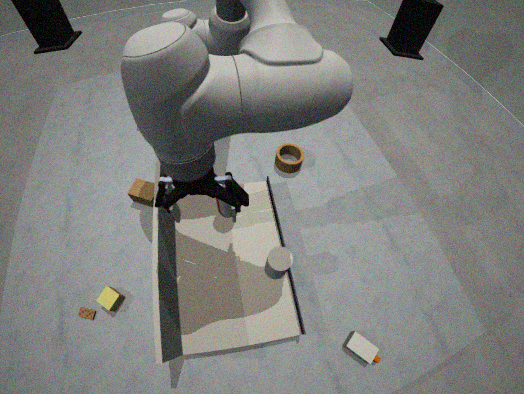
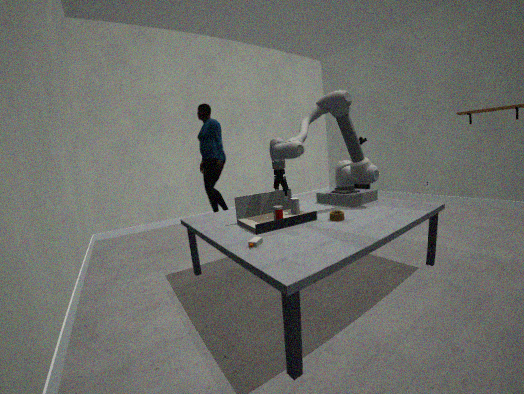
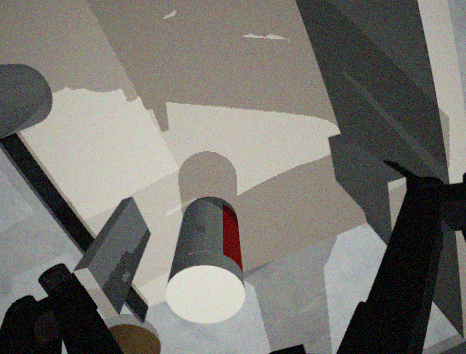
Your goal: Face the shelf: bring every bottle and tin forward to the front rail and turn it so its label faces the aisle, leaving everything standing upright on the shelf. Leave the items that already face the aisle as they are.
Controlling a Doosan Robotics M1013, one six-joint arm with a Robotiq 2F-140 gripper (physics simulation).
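Places are measured from the arm's base along level axes (x back, y right, z up), in centimetres.
Pixels of known places: gripper, fingertip midpoint: (image 1: 206, 217) (image 2: 281, 199) (image 3: 234, 188); arm's base, link origin: (image 2: 345, 192).
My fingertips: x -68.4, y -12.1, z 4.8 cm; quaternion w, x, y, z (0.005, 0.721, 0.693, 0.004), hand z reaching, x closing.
Observation:
Ahead of a thing's pixels: the offset from my fingertips to its top centre. "spot": to the spot under its first point.
A grey tin with a pale top and a red label @(spot: dx +4.5, dy -4.7, dz -4.6 cm) (image 1: 226, 208) (image 2: 295, 206) (image 3: 207, 250) stands upright at the robot end of the shelf (image 1: 270, 322), back from the front rail @(dx -5.9, dy -19.5, dz -7.9 cm) (image 1: 295, 300) (image 2: 300, 220) (image 3: 50, 192). Its red patch faces the back wall (image 1: 169, 300) (image 2: 255, 205) (image 3: 380, 75). A second tin @(dx -11.3, dy -16.6, dz -0.5 cm) (image 1: 280, 258) (image 2: 278, 213) (image 3: 22, 97) stands upright against the front rail, its red label facing the aisle. My gripper (image 1: 205, 214) (image 2: 282, 193) (image 3: 234, 188) is open and empty, its fingers apart on either side above the first tin, one toward the rail, one toward the back wall.
A brown ring @(dx +26.7, dy -26.3, dz -9.0 cm) (image 1: 289, 168) (image 2: 337, 216) (image 3: 137, 340) lies in front of the shelf's robot end. A white box with an orange end @(dx -35.2, dy -37.6, dz -11.2 cm) (image 1: 362, 346) (image 2: 255, 242) lies beyond the rail. An orange-brown block @(dx +14.9, dy +21.5, dz -9.0 cm) (image 1: 140, 192), a yellow cube @(dx -17.4, dy +28.0, dz -10.2 cm) (image 1: 109, 298) and a small brown piece @(dx -21.2, dy +35.6, dz -13.2 cm) (image 1: 87, 313) lie behind the shelf.

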